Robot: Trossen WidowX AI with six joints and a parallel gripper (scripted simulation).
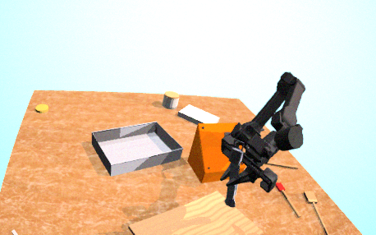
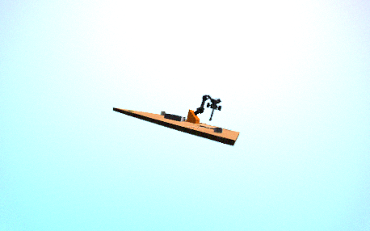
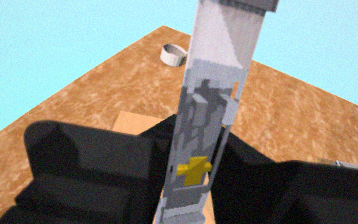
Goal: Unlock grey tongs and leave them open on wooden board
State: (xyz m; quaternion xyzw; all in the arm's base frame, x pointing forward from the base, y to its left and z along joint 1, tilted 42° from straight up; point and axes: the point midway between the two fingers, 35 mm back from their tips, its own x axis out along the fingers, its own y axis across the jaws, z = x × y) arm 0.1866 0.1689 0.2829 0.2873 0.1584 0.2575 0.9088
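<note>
Now: gripper tip 220 mm above the wooden board. Round my gripper tip: grey roasting tin 420 mm to the right, 200 mm below, 130 mm ahead; then white block 700 mm to the right, 230 mm behind, 220 mm below; then yellow lock piece 30 mm behind, 10 mm to the right, 10 mm above.
</note>
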